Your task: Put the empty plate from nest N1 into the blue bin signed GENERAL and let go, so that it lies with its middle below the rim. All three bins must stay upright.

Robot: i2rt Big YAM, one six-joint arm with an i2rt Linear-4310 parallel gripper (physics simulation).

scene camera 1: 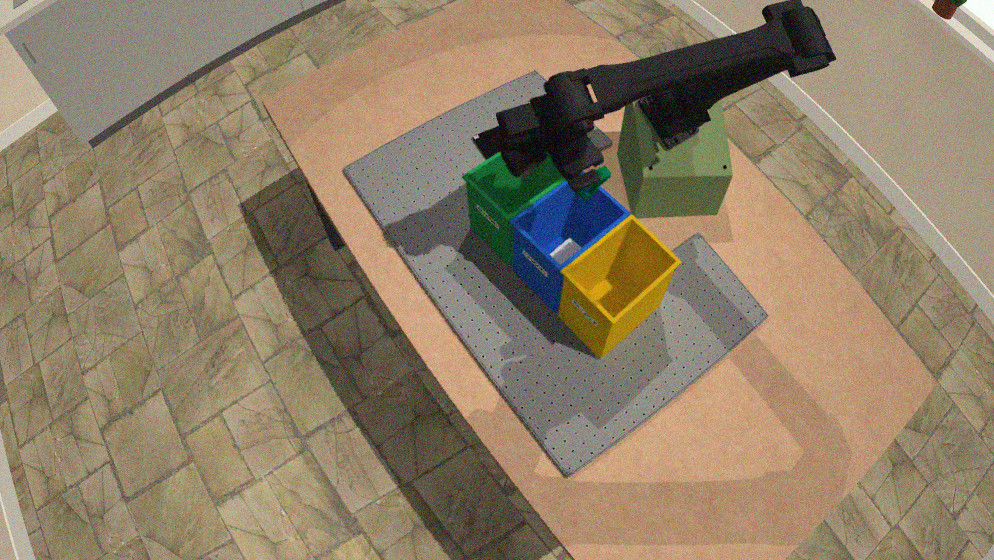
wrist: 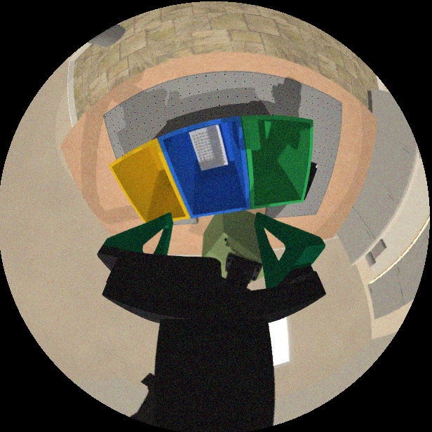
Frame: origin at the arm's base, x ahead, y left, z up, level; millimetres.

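Where they show: gripper, between the fingertips: (scene camera 1: 573, 178); arm's base, origin of its link: (scene camera 1: 668, 117).
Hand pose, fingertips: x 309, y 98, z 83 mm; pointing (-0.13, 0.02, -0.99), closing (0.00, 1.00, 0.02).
Each offset is from my fingertips to the top centre of the thing. "spot": to the spot under its first point. Level surfaces: height alone.
The white plate @(12 mm ahead, 18 mm left, 268 mm down) (scene camera 1: 564, 249) (wrist: 209, 148) lies inside the blue bin @(spot: 78 mm ahead, 49 mm left, 225 mm down) (scene camera 1: 542, 285) (wrist: 220, 187), below the rim, tilted against the wall on the signed side. Its gridded part shows in the wrist view. The blue bin stands upright between the green bin @(27 mm ahead, 120 mm right, 105 mm down) (scene camera 1: 497, 237) (wrist: 280, 165) and the yellow bin @(28 mm back, 137 mm left, 105 mm down) (scene camera 1: 636, 316) (wrist: 145, 180), which are also upright. My gripper (scene camera 1: 596, 182) (wrist: 213, 217) is open and empty. It hangs above the bins' arm-side edge, apart from the plate. The signs are too small to read. Nest N1 cannot be made out.
The bins stand on a grey perforated board @(284 mm down) (scene camera 1: 431, 153) (wrist: 327, 125) on the tan table @(297 mm down) (scene camera 1: 751, 417). The green pedestal (scene camera 1: 674, 194) (wrist: 227, 222) of the arm stands close behind them. A flat black object @(73 mm back, 315 mm right, 270 mm down) (scene camera 1: 485, 141) (wrist: 311, 181) shows beside the green bin.
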